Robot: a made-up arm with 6 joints.
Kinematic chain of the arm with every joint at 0, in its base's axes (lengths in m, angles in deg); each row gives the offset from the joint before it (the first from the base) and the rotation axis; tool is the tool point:
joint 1: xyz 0 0 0.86 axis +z
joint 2: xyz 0.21 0 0 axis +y
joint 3: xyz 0 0 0.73 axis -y
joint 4: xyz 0 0 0.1 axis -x
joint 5: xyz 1.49 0 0 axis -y
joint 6: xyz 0.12 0 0 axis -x
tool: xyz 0 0 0
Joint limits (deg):
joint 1: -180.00..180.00
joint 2: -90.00..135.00
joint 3: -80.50..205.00
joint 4: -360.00..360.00
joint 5: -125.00..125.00
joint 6: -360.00..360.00
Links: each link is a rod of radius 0.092 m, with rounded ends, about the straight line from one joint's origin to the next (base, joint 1, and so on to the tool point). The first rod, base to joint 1, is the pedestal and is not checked.
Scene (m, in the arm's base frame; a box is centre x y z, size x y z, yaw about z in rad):
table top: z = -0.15
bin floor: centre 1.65 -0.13 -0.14 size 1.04 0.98 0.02 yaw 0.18
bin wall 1: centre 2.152 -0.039 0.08 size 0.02 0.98 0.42 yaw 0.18
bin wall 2: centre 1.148 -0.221 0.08 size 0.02 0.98 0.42 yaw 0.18
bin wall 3: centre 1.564 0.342 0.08 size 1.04 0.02 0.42 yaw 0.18
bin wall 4: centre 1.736 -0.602 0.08 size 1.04 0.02 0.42 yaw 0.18
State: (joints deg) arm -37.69 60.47 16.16 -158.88 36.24 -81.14
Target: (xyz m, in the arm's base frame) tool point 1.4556 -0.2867 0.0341
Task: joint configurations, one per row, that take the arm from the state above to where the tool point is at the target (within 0.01 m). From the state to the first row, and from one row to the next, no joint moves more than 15 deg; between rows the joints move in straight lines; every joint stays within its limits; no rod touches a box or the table.
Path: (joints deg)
1: -30.76 46.00 3.30 -159.54 40.23 -81.14
2: -23.84 31.52 -9.57 -160.19 44.22 -81.14
3: -16.91 17.05 -22.43 -160.85 48.21 -81.14
4: -9.98 2.57 -35.30 -161.50 52.20 -81.14
5: -10.02 15.72 -29.85 -161.34 49.25 -81.14
6: -10.07 28.86 -24.41 -161.18 46.29 -81.14
7: -10.11 42.01 -18.96 -161.03 43.34 -81.14

